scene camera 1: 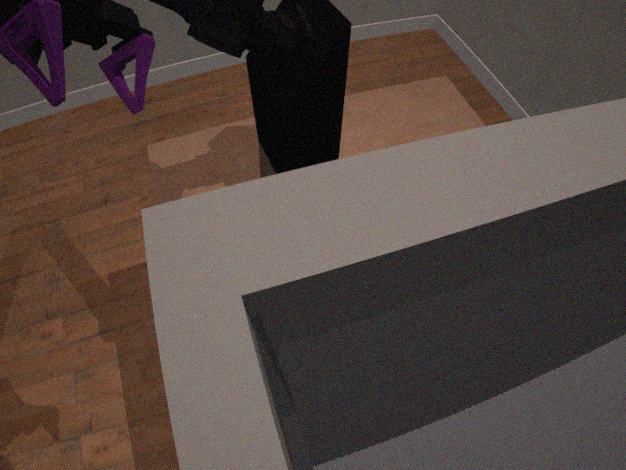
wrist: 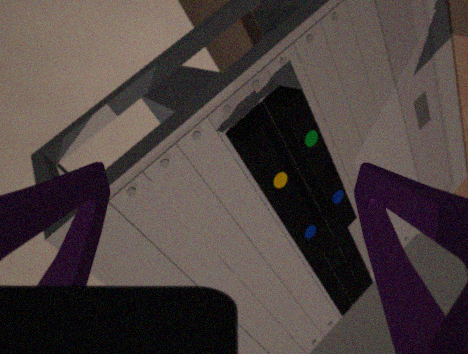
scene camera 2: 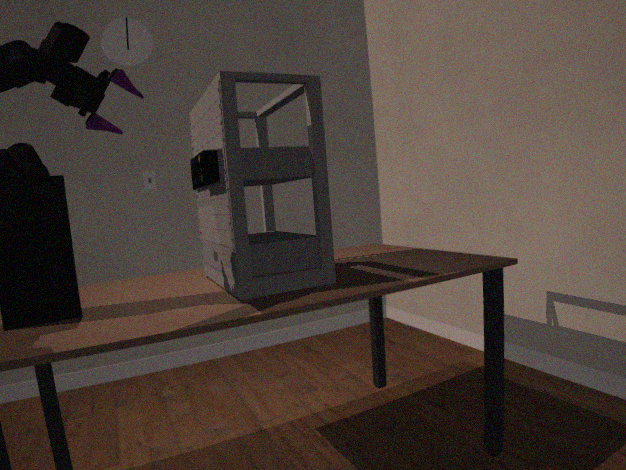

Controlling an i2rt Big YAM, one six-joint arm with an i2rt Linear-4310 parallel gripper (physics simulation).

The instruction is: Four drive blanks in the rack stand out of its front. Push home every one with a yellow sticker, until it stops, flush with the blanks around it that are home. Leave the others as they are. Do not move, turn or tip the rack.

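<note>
The grey rack [scene camera 1: 202,263] [scene camera 2: 323,212] [wrist: 200,210] stands upright on the table. A black block of blanks [scene camera 2: 209,169] stands out of its front. In the wrist view, one dark strip bears a yellow sticker [wrist: 280,180] and a blue sticker [wrist: 310,231]; the strip beside it bears a green sticker [wrist: 311,138] and another blue sticker [wrist: 338,196]. The borders between blanks within each strip are too dark to tell. My gripper [scene camera 1: 96,107] [scene camera 2: 132,115] [wrist: 232,177] is open and empty, in front of the rack, above the blanks' height and apart from it.
The wooden table [scene camera 2: 444,258] carries the rack and the arm's black pedestal [scene camera 1: 298,101] [scene camera 2: 37,252]. The rack's side has large openings between its posts. Walls stand behind and to the right in scene camera 2.
</note>
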